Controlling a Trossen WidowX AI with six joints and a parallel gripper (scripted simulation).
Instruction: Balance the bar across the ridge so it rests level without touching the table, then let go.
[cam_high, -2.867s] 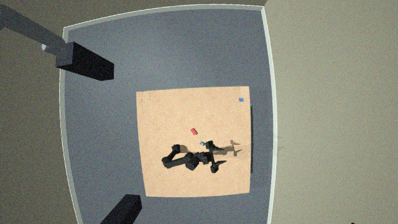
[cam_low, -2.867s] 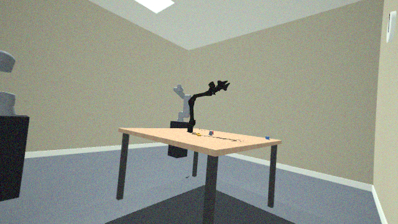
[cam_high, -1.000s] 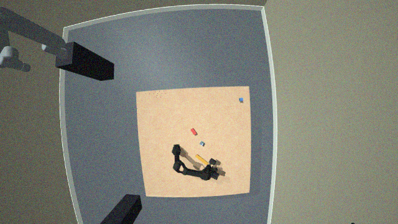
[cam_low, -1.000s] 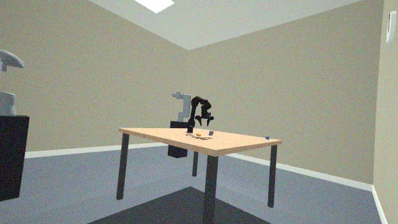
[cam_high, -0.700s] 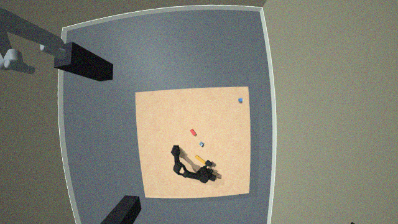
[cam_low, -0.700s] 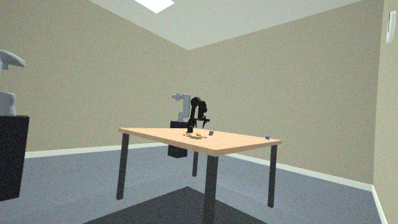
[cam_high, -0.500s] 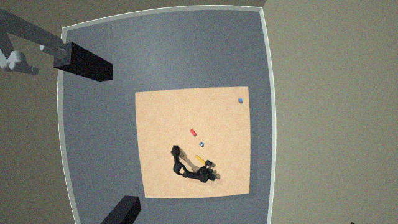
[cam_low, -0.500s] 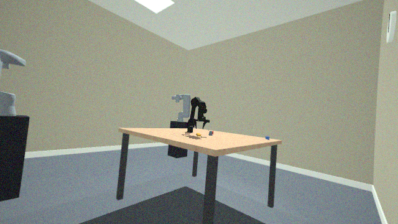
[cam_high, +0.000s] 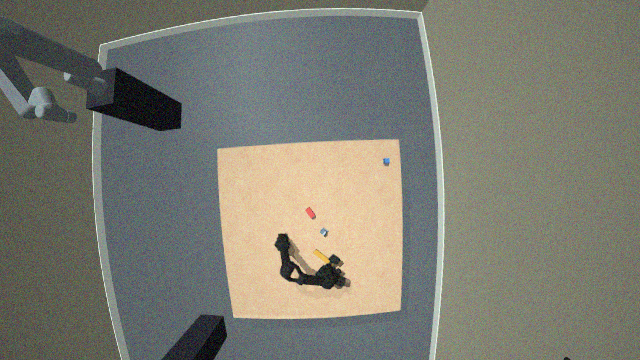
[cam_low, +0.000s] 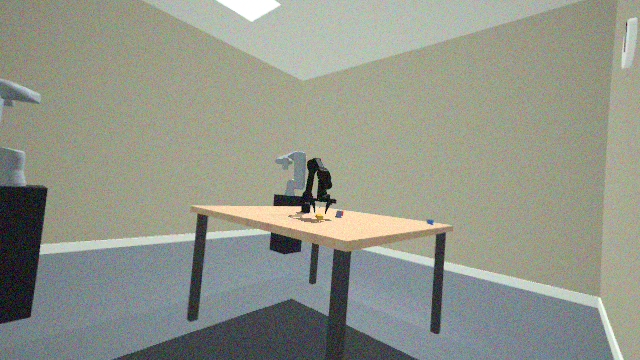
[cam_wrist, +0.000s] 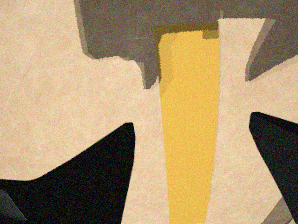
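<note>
My gripper tip is now 2 cm past the yellow bar, 2 cm to the right of it and 2 cm above it. Round my gripper tip: small blue cube (44 cm ahead, 68 cm to the left, 1 cm below); then red block (10 cm behind, 35 cm to the left, 1 cm below).
</note>
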